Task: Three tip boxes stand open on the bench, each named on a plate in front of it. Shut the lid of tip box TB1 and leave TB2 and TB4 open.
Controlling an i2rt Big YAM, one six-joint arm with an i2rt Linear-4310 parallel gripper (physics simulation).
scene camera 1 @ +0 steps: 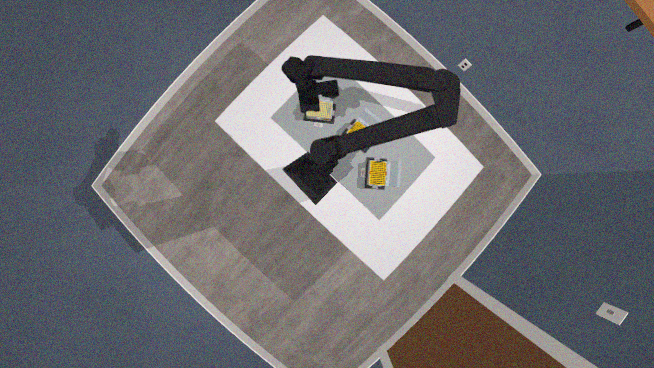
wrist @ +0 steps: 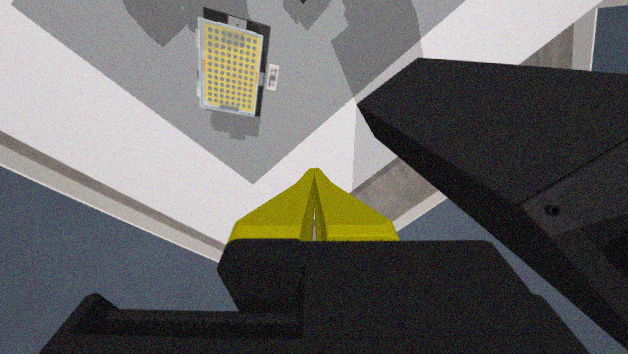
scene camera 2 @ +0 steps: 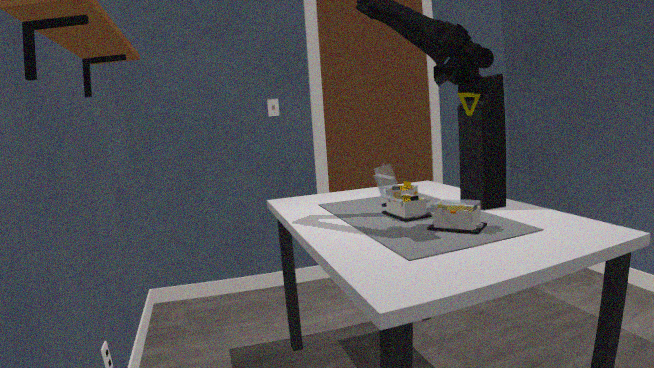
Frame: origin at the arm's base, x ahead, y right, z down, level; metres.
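Where they show: gripper, fingertip midpoint: [scene camera 1: 311,110] [wrist: 314,176] [scene camera 2: 469,115]; arm's base, link origin: [scene camera 1: 311,177].
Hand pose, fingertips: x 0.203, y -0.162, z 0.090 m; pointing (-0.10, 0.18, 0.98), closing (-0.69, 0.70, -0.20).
Note:
Each offset is from my fingertips to the top centre of the thing. "pt": to the spot under its first point. Level surfaces: height alone.
One tip box @(dx +0.074, dy -0.024, dz +0.251 m) [scene camera 1: 325,109] [scene camera 2: 456,218] [wrist: 232,67] has its clear lid lying flat over its yellow tip rack. The small name plate @(pt dx +0.028, dy +0.005, dz +0.327 m) [wrist: 272,77] beside it is too blurred to read. The middle tip box @(dx +0.114, dy +0.208, dz +0.254 m) [scene camera 1: 357,127] is partly hidden under the arm. The third tip box @(dx +0.010, dy +0.390, dz +0.254 m) [scene camera 1: 377,172] has its clear lid @(pt dx +0.054, dy +0.451, dz +0.222 m) [scene camera 1: 395,173] standing open at its right side in scene camera 1. In scene camera 2 a raised clear lid @(pt dx +0.201, dy +0.188, dz +0.193 m) [scene camera 2: 385,179] shows behind the boxes. My gripper [scene camera 2: 469,114] [wrist: 314,176] is shut and empty, high above the table and apart from the lidded box.
The boxes stand on a grey mat @(dz +0.329 m) [scene camera 1: 380,206] [scene camera 2: 410,250] on the white table @(dz +0.332 m) [scene camera 1: 382,257] [scene camera 2: 385,300]. The black arm post [scene camera 2: 482,150] rises at the table's back edge. The arm's links pass over the middle box in scene camera 1. A wooden shelf [scene camera 2: 85,40] is on the wall.

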